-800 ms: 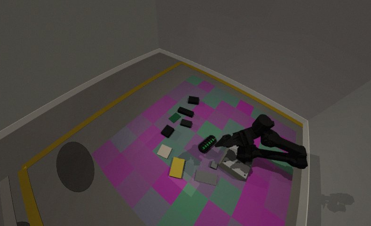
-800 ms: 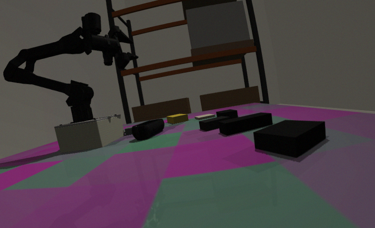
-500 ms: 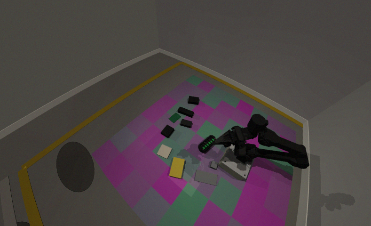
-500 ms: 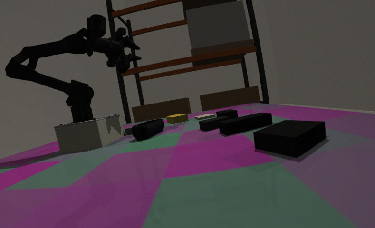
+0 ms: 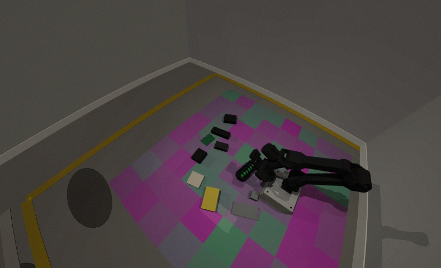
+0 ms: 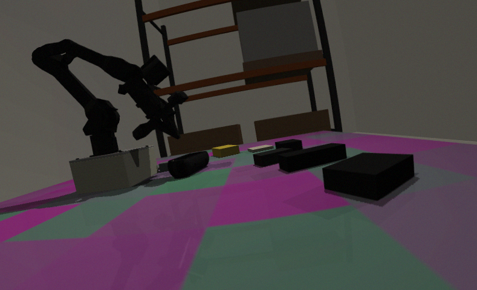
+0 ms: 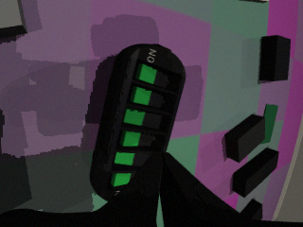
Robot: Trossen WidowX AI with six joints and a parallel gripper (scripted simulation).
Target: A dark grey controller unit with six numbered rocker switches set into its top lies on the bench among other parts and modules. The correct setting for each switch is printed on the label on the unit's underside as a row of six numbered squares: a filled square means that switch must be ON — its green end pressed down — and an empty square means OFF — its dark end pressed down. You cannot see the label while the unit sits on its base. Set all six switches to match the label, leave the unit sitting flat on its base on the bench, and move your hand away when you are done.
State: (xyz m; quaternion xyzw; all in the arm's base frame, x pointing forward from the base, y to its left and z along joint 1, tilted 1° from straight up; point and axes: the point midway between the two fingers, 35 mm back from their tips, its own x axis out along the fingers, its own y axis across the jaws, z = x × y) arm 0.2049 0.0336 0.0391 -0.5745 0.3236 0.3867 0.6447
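Right now the small grey piece is 10 cm to the left of my gripper tip, 10 cm behind it and 9 cm below it. The rest, counted from my gripper tip: yellow block 27 cm to the left, 8 cm below, 8 cm ahead; then grey plate 19 cm to the left, 11 cm behind, 10 cm below; then cream plate 24 cm to the left, 23 cm ahead, 10 cm below.
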